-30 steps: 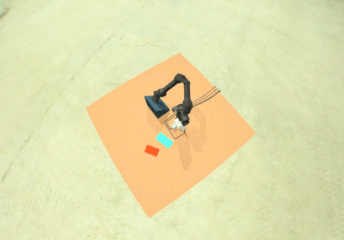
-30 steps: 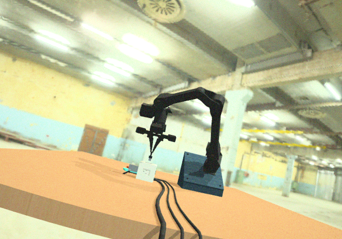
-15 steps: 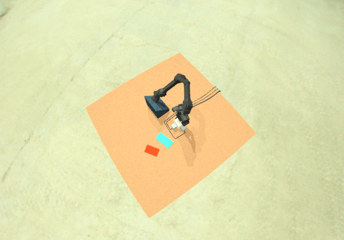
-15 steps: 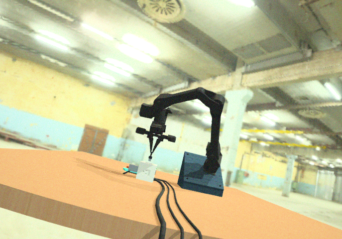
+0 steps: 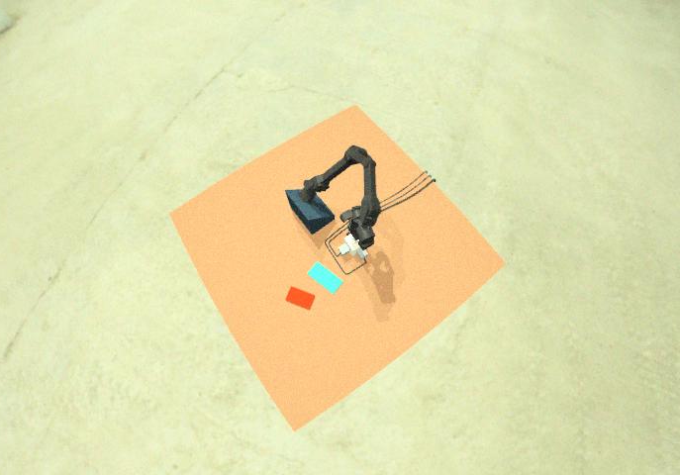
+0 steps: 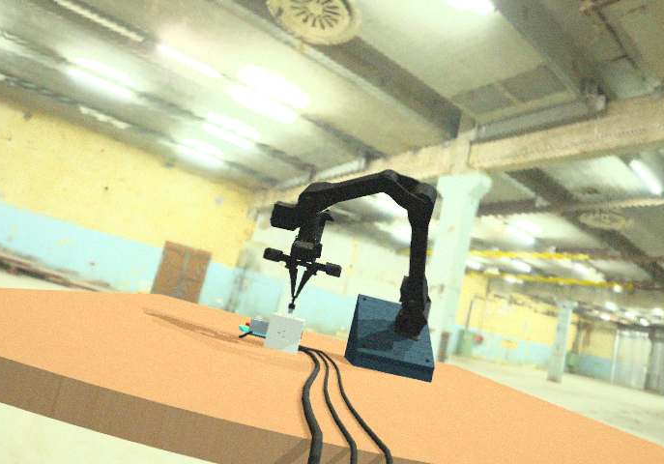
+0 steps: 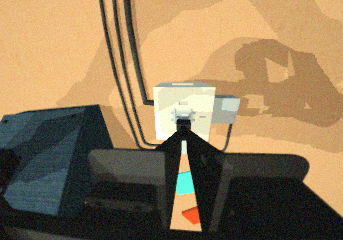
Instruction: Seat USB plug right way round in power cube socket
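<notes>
Right now my gripper tip is 2 cm above the dark USB plug. The rest, counted from my gripper tip: red card (9 cm ahead, 35 cm to the right, 12 cm below); then cyan card (7 cm ahead, 20 cm to the right, 12 cm below).
</notes>
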